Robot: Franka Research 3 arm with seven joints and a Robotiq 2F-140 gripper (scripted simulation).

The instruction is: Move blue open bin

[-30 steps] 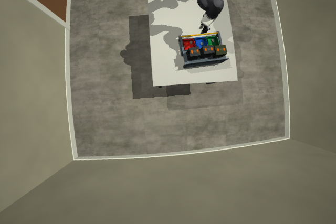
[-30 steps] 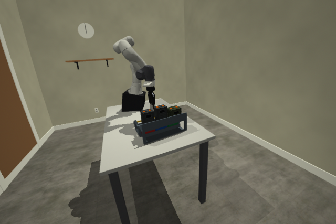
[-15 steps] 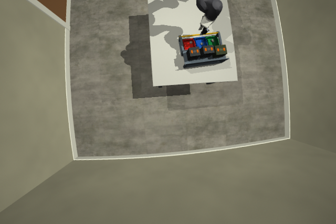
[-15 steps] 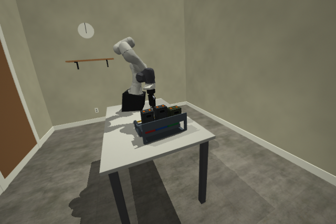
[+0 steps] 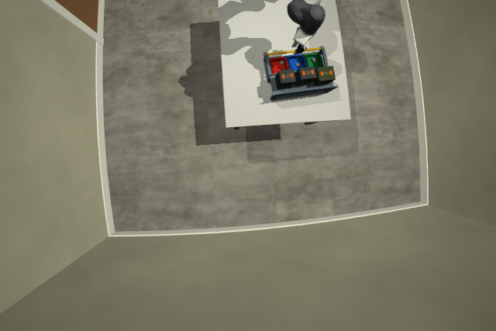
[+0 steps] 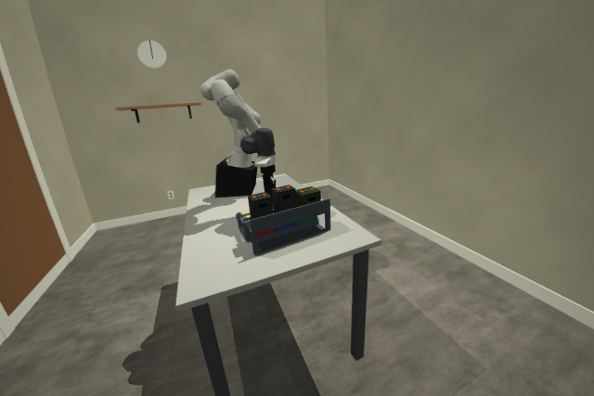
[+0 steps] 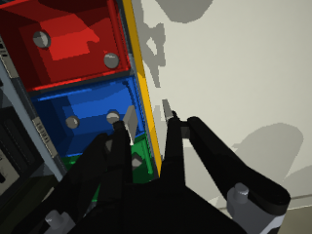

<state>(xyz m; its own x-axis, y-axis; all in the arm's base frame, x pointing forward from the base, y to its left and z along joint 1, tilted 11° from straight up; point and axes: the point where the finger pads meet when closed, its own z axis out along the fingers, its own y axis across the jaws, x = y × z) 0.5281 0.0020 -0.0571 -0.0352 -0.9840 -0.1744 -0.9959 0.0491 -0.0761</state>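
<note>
My hand is 4 cm above the yellow bar. Also, from my hand: red bin 10 cm ahead, 12 cm to the right, 5 cm below; then blue open bin 10 cm ahead, 1 cm to the right, 5 cm below; then green bin 11 cm ahead, 11 cm to the left, 5 cm below.
</note>
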